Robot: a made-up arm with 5 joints. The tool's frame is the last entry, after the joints. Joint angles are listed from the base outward.
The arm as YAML. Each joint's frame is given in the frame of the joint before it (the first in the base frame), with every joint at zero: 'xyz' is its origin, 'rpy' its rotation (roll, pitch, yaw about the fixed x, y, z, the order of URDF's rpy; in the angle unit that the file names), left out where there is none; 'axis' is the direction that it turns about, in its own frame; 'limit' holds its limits. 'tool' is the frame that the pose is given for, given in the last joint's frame.
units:
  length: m
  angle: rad
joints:
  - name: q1
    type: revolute
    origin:
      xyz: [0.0, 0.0, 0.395]
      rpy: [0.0, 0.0, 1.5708]
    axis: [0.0, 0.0, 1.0]
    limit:
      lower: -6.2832
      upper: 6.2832
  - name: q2
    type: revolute
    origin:
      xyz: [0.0, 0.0, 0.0]
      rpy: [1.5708, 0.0, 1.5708]
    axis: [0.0, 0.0, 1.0]
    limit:
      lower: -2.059
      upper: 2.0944
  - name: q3
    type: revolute
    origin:
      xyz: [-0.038, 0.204, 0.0]
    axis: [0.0, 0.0, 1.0]
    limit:
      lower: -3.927
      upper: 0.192
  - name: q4
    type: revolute
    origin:
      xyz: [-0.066, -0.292, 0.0]
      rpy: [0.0, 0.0, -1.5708]
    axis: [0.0, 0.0, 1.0]
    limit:
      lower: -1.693
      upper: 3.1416
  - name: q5
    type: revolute
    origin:
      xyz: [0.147, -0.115, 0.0]
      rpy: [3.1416, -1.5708, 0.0]
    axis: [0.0, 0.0, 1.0]
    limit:
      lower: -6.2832
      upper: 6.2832
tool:
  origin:
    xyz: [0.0, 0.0, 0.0]
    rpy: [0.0, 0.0, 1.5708]
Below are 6 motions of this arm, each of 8 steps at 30 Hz.
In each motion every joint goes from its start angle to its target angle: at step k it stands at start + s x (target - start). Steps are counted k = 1, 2, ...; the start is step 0. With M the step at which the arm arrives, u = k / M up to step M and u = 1 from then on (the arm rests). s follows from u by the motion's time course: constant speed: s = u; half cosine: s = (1 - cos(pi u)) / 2; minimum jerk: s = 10 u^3 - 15 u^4 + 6 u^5.
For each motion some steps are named. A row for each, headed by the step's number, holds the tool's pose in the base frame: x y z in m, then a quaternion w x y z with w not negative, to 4 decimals.
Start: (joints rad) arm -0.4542 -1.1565 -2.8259 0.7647 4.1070
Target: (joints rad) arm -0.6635 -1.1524 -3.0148 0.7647 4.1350
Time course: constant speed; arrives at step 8
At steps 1, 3, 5, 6, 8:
1: -0.5013 0.2612 0.7863 0.9691 -0.0329 -0.0371 0.2416
3: -0.4974 0.2932 0.7680 0.9730 -0.0497 -0.0529 0.2192
5: -0.4908 0.3251 0.7492 0.9758 -0.0675 -0.0677 0.1967
6: -0.4864 0.3408 0.7396 0.9768 -0.0768 -0.0747 0.1854
8: -0.4758 0.3719 0.7200 0.9780 -0.0959 -0.0879 0.1628

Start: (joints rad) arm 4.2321 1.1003 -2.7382 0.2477 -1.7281
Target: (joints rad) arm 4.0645 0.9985 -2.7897 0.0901 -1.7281
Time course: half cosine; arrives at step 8
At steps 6, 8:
6: -0.3522 -0.4898 0.7198 0.6810 0.6582 -0.1562 -0.2802
8: -0.3581 -0.4732 0.7349 0.6915 0.6398 -0.1602 -0.2945

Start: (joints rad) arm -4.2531 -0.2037 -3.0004 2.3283 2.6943
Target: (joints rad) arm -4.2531 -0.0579 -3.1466 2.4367 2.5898
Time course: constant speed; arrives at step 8
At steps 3, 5, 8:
3: -0.0485 0.0980 0.8763 0.2907 -0.8698 0.2810 0.2829
5: -0.0516 0.1043 0.8709 0.2854 -0.8785 0.2712 0.2706
8: -0.0562 0.1136 0.8622 0.2768 -0.8911 0.2561 0.2523

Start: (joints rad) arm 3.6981 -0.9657 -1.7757 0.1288 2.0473
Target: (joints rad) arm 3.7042 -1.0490 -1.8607 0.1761 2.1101
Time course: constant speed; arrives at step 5
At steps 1, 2, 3, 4, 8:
1: 0.1147 0.0715 1.0204 0.2508 -0.1704 -0.1825 0.9353
2: 0.1288 0.0806 1.0184 0.2451 -0.1634 -0.1730 0.9398
3: 0.1430 0.0897 1.0159 0.2393 -0.1562 -0.1636 0.9442
4: 0.1571 0.0988 1.0130 0.2334 -0.1490 -0.1542 0.9484
8: 0.1711 0.1079 1.0095 0.2275 -0.1416 -0.1449 0.9525

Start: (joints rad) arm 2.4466 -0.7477 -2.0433 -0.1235 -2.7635
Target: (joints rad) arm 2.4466 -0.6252 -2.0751 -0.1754 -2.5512
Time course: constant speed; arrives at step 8
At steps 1, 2, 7, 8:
1: 0.1111 -0.0926 1.0380 0.1437 -0.0987 0.0605 0.9828
2: 0.1058 -0.0882 1.0396 0.1306 -0.0999 0.0630 0.9844
7: 0.0790 -0.0659 1.0459 0.0650 -0.1052 0.0766 0.9894
8: 0.0736 -0.0614 1.0469 0.0518 -0.1061 0.0794 0.9898

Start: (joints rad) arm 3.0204 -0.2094 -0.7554 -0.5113 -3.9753
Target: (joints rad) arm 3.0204 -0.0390 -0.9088 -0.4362 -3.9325
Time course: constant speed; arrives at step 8
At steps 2, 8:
2: -0.4370 0.0532 0.5862 0.3021 -0.7019 -0.2569 0.5916
8: -0.4680 0.0570 0.5693 0.2810 -0.7272 -0.2530 0.5729

